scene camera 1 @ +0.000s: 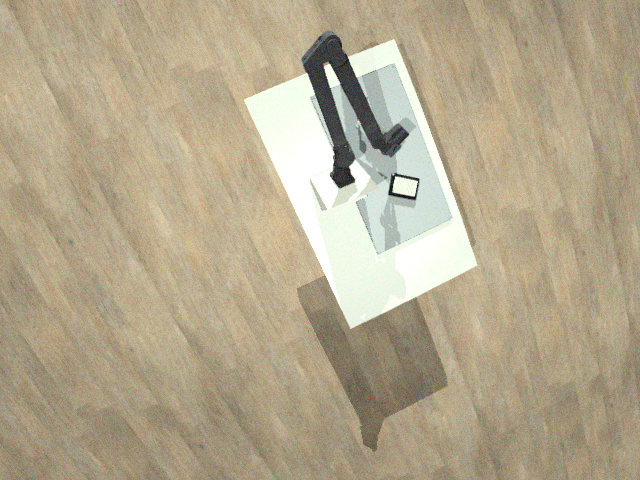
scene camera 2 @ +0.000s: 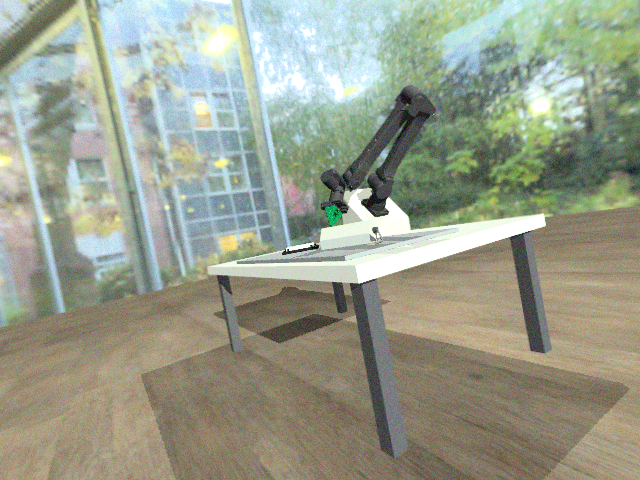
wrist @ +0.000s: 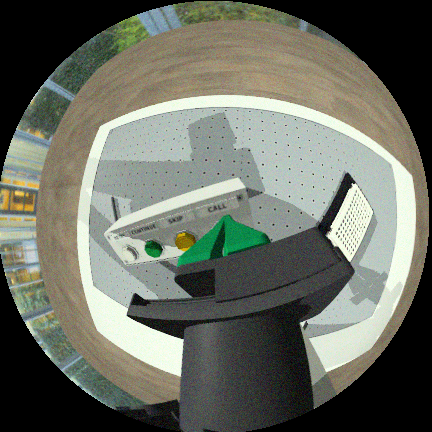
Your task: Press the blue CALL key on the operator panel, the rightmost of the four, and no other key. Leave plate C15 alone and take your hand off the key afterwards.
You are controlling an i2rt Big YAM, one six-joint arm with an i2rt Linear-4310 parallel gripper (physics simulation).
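Places are measured from the arm's base along level axes (x back, y right, z up), in metres.
Pixels of known places: gripper, fingertip midpoint: (scene camera 2: 330, 225) (wrist: 227, 220); arm's base at its link origin: (scene camera 1: 342, 178) (scene camera 2: 374, 208).
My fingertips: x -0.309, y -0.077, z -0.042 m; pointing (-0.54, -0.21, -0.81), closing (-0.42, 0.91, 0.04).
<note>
Ahead of a thing's pixels: the offset from my fingertips to its top centre. "pt": to the spot under its first point. Level surfaces: height alone.
The operator panel @[dx +0.022, dy -0.081, dz -0.005 m] (wrist: 200, 199) (scene camera 2: 345, 236) is a white sloped box with a row of labels and keys. In the wrist view the CALL label @[pt dx -0.012, dy -0.013, dz -0.011 m] (wrist: 217, 207) is at its right end. The blue key below that label is hidden behind my green fingers. The white key @[dx +0.072, dy -0.141, dz -0.014 m] (wrist: 131, 253), green key @[dx +0.052, dy -0.095, dz -0.014 m] (wrist: 153, 248) and yellow key @[dx +0.033, dy -0.049, dz -0.014 m] (wrist: 185, 241) show to the left. My gripper (wrist: 227, 220) (scene camera 2: 331, 223) is shut and empty, its tips just below the CALL label in the wrist view; whether they touch the key cannot be told. A white plate @[dx -0.028, dy +0.241, dz -0.063 m] (wrist: 351, 220) (scene camera 1: 404, 186) (scene camera 2: 300, 248) in a black frame lies apart from the panel.
The panel stands on a grey perforated board @[dz -0.089 m] (scene camera 1: 426, 204) (wrist: 300, 150) on the white table (scene camera 1: 361, 289) (scene camera 2: 439, 248). The arm's white base block (scene camera 1: 323, 191) (scene camera 2: 395, 214) stands behind the board's edge. A small metal part @[pt dx +0.078, dy -0.177, dz -0.067 m] (scene camera 2: 376, 235) stands beside the panel.
</note>
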